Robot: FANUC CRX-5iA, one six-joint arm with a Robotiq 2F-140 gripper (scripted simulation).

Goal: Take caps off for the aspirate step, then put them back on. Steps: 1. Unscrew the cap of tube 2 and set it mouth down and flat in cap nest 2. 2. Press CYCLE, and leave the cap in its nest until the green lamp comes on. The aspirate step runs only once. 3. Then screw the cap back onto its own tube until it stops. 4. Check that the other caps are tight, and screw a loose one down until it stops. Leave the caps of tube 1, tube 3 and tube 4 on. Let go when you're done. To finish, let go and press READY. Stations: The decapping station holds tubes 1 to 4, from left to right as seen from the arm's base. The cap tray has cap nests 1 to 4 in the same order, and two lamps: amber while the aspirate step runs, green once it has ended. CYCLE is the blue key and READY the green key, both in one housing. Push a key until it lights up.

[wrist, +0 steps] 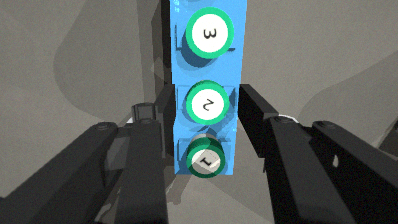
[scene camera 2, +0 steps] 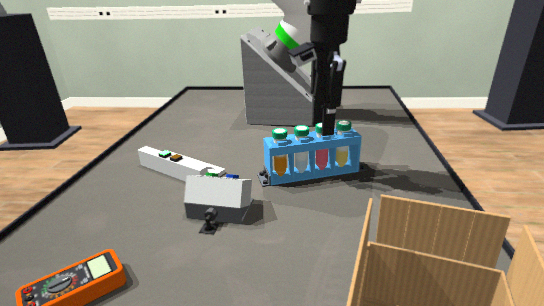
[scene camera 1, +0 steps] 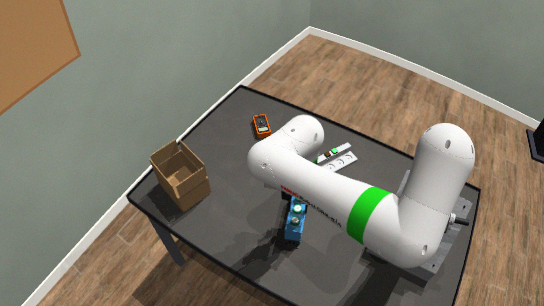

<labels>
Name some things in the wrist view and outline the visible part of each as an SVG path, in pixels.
My gripper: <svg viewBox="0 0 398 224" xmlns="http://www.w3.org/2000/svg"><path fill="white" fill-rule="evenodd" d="M239 84L237 116L258 158L265 158L263 173L266 170L275 224L398 224L398 161L330 121L315 121L312 127L302 126L293 117L279 115L279 112L250 84ZM335 154L338 158L337 167L333 165ZM175 84L165 84L154 103L133 105L131 107L132 118L129 119L124 127L117 127L117 124L114 122L99 122L88 128L0 201L0 224L93 224L123 170L114 224L169 224L162 158L166 158L176 119Z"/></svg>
A cap 2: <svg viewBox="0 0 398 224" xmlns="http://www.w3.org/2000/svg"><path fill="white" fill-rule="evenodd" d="M202 80L195 83L188 91L186 109L189 116L195 122L203 125L212 125L218 123L226 116L230 104L229 97L219 83L212 80Z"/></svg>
A cap 3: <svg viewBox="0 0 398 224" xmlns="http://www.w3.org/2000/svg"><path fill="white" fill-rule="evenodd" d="M204 7L190 17L185 31L186 41L189 48L196 55L206 59L213 59L223 55L230 48L234 39L234 26L231 18L223 10L216 7Z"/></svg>
</labels>
